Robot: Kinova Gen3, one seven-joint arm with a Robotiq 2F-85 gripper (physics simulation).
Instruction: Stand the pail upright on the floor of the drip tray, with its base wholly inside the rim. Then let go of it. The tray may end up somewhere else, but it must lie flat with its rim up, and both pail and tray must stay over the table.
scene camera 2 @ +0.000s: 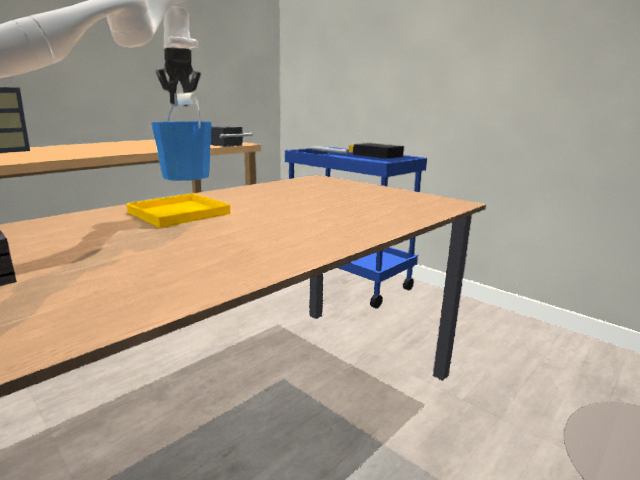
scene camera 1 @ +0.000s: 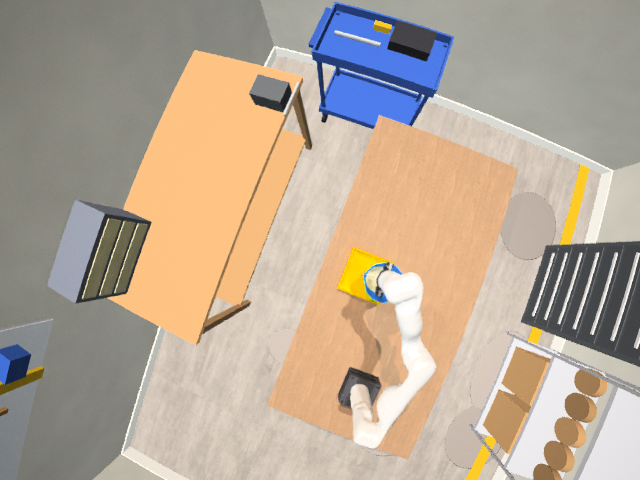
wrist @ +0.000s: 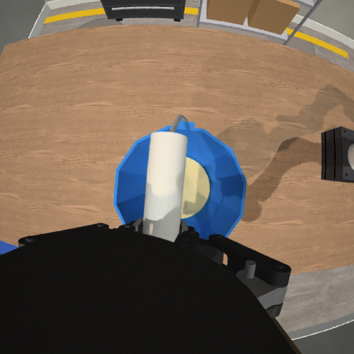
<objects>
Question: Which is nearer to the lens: the yellow drip tray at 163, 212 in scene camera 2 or the blue pail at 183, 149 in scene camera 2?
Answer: The blue pail.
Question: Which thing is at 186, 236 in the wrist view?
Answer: My gripper.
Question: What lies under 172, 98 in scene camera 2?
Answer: My gripper.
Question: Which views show the yellow drip tray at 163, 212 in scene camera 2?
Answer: Scene camera 2 and scene camera 1 only.
</objects>
